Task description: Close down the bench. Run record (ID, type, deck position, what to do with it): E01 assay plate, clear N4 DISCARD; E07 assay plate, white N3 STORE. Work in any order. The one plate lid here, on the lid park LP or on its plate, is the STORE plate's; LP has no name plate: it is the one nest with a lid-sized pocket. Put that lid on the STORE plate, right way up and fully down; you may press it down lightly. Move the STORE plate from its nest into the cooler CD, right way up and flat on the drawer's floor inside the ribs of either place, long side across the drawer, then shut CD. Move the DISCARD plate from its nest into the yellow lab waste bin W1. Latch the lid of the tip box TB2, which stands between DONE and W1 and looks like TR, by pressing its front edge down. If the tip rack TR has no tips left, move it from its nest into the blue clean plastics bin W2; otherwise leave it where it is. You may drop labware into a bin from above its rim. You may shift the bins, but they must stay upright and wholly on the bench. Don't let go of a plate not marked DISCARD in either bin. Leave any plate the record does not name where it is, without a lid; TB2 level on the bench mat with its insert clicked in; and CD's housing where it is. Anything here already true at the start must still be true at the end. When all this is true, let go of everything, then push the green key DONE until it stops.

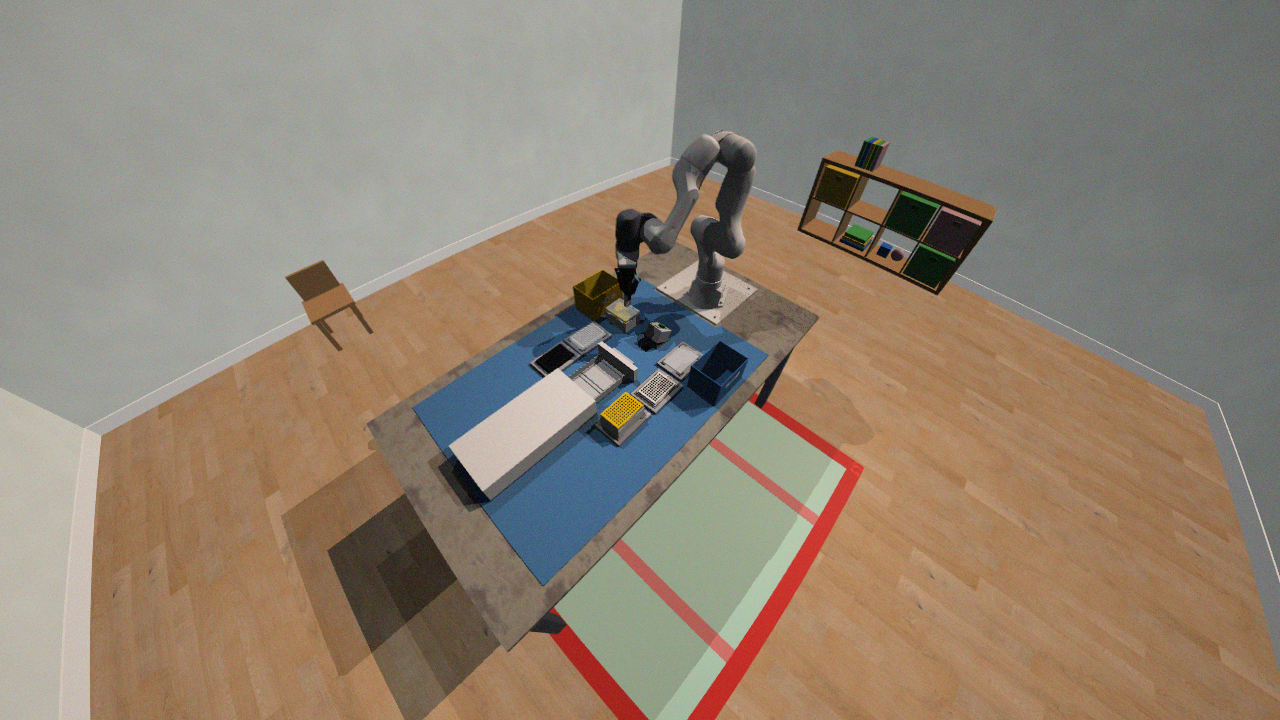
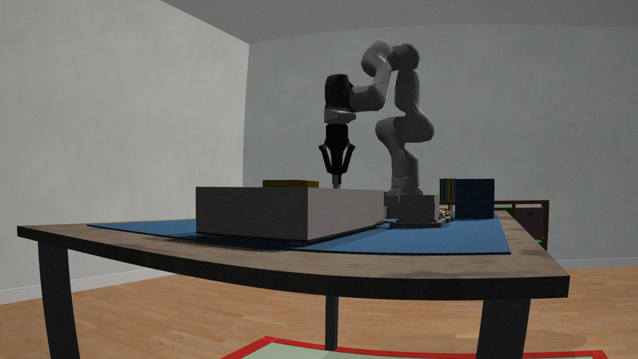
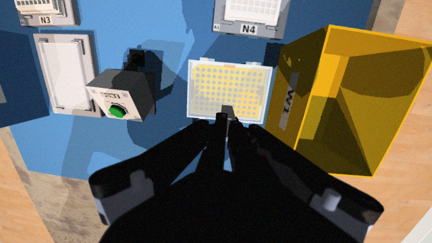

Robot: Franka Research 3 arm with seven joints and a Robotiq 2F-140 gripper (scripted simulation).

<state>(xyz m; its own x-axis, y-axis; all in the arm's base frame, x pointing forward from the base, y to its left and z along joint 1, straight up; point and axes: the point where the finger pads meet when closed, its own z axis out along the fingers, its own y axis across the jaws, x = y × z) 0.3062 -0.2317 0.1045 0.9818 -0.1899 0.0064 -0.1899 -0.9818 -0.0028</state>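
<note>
The TB2 lid is 3 cm ahead of my hand and 5 cm below it. Round my hand: yellow bin W1: 16 cm to the right, 7 cm below; then tip box TB2: 3 cm ahead, 6 cm below; then yellow insert: 3 cm ahead, 5 cm below.
</note>
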